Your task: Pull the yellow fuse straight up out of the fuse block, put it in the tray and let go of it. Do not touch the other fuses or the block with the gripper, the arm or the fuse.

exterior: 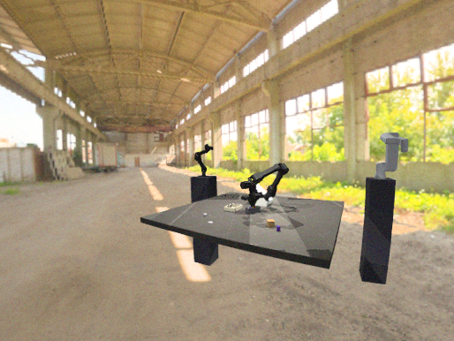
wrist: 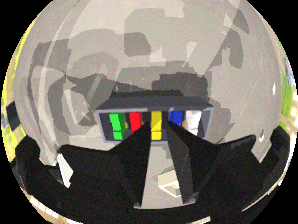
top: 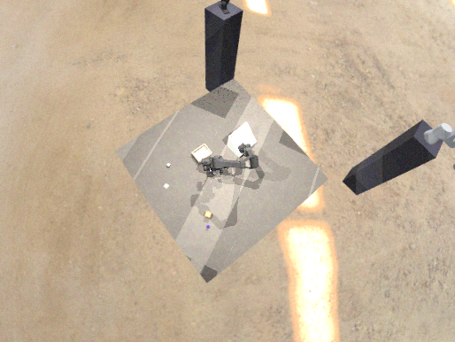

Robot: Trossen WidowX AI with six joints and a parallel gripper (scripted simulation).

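Now: the yellow fuse 10 mm below my gripper tip. Also, from my gripper tip: blue fuse: 10 mm to the right, 10 mm below, 10 mm ahead; red fuse: 20 mm behind, 10 mm to the left, 10 mm below; white fuse: 30 mm ahead, 20 mm to the right, 10 mm below.
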